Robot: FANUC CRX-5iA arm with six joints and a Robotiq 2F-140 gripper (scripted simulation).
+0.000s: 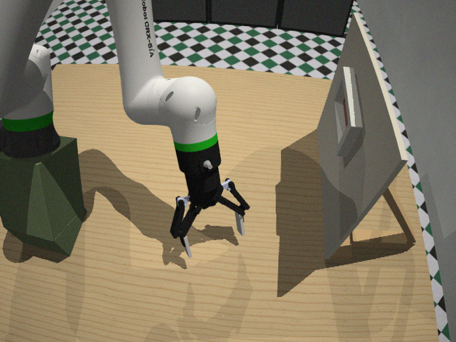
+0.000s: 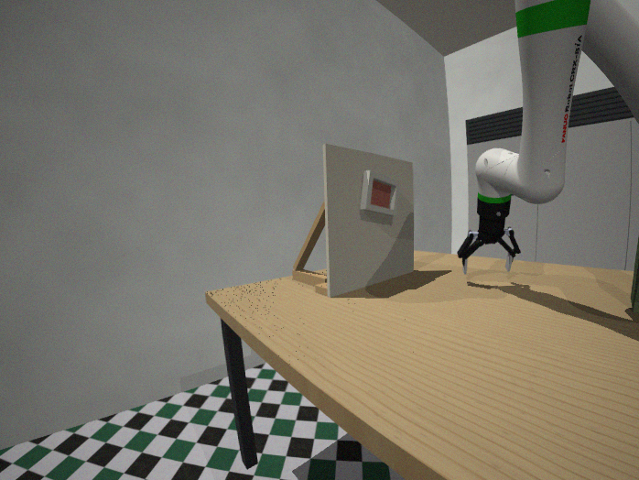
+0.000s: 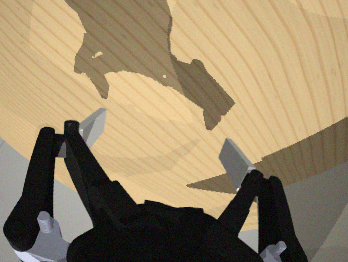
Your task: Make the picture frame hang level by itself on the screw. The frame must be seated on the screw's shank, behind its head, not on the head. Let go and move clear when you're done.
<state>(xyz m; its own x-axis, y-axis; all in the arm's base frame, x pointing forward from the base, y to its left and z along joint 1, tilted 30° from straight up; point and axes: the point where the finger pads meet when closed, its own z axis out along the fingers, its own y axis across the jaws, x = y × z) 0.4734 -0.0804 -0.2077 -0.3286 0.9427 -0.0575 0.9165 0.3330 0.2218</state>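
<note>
The picture frame is 320 mm ahead of my hand, 190 mm to the left of it and 260 mm above it. From my hand the other things lie so: upright board (340 mm ahead, 180 mm to the left, 180 mm above).
</note>
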